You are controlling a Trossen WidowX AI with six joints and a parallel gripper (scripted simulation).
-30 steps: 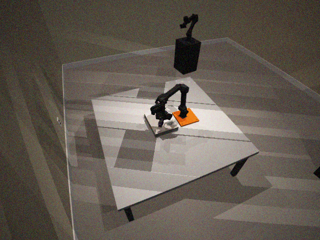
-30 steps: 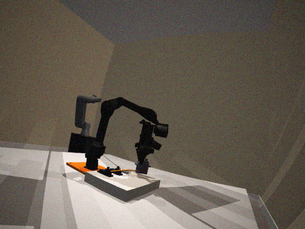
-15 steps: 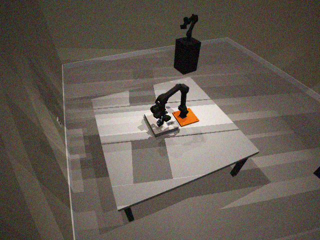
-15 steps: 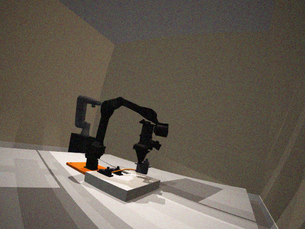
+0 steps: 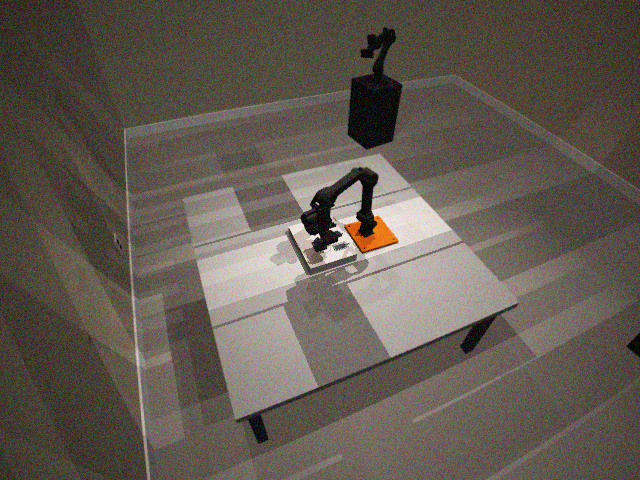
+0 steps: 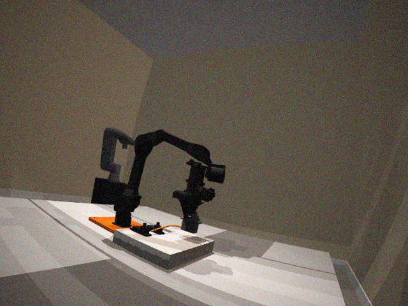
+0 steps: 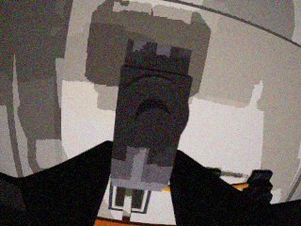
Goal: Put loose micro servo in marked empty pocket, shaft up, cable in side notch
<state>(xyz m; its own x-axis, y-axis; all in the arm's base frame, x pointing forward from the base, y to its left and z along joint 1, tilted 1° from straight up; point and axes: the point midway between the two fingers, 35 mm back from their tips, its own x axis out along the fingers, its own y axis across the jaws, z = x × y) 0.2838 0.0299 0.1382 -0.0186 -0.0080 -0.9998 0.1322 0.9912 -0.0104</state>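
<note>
Right now my gripper tip is 10 mm short of the pale grey deck, 80 mm to the left of it and 100 mm above it.
</note>
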